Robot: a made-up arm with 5 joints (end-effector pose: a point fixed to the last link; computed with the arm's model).
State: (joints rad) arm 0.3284 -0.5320 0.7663 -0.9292 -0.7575
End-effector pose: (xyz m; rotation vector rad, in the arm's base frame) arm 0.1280 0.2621 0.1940 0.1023 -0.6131 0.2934
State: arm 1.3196 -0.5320 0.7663 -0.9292 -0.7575
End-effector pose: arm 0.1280 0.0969 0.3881 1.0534 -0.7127 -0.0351
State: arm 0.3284 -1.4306 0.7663 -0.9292 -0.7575
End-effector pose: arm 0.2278 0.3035 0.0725 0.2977 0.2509 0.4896
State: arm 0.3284 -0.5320 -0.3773 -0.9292 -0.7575
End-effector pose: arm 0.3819 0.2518 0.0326 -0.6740 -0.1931 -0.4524
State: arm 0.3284 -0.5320 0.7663 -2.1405 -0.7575
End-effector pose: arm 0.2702 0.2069 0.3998 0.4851 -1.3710 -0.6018
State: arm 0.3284 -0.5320 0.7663 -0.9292 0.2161
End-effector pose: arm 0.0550 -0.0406 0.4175 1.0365 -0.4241 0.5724
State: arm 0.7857 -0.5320 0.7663 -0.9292 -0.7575
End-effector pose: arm 0.1280 0.2105 0.3040 0.5417 -0.6719 0.1487
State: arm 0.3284 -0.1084 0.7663 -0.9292 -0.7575
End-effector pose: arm 0.0517 0.2558 0.2124 0.0001 -1.0133 0.1815
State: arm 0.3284 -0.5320 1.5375 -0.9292 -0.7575
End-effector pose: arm -0.0039 0.1019 0.2215 0.6536 -0.8382 0.7975
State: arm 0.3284 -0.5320 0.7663 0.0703 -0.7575
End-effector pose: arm -0.0372 0.1299 0.1523 -0.2186 0.0989 0.9444
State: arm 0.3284 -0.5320 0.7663 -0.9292 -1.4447
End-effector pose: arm 0.2855 0.2941 -0.0304 -0.5580 -0.6850 0.0707
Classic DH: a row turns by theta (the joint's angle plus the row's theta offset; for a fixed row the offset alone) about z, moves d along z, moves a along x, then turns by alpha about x. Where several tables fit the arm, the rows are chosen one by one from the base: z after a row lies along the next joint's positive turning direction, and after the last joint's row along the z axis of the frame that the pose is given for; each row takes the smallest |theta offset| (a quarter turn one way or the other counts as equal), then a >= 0, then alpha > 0; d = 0 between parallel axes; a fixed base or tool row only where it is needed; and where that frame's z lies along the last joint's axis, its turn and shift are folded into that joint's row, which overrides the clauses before.
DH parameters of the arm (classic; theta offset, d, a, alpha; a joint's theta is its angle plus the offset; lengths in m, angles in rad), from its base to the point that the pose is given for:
base (fixed): 1.5708 0.1383 0 1.5708
joint 1: -1.5708 0.0448 0.1994 1.5708
joint 2: 1.5708 -0.0062 0.086 -1.5708
joint 3: 0 0.3291 -0.0655 -1.5708
joint 4: 1.5708 -0.107 0.0351 1.5708
joint 5: 1.5708 -0.0099 0.3941 -1.5708
tool (fixed): -1.5708 0.1117 0 0

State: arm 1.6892 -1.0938 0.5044 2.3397 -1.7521
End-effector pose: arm 0.5202 -0.2540 -0.1292 0.4064 0.9892 -2.6416
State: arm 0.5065 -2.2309 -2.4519 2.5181 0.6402
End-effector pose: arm 0.0680 0.0081 -0.2366 0.0507 -0.4614 2.5371
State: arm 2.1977 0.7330 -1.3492 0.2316 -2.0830
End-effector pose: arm -0.0063 0.2199 0.4605 0.7299 1.2520 0.2968
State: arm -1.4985 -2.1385 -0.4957 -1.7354 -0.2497
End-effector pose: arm 0.2127 -0.5150 -0.1910 -2.1805 0.5201 -0.1051
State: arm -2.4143 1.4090 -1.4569 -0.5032 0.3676
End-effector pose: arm -0.4116 -0.0448 -0.1212 -0.5282 -1.7084 1.2059
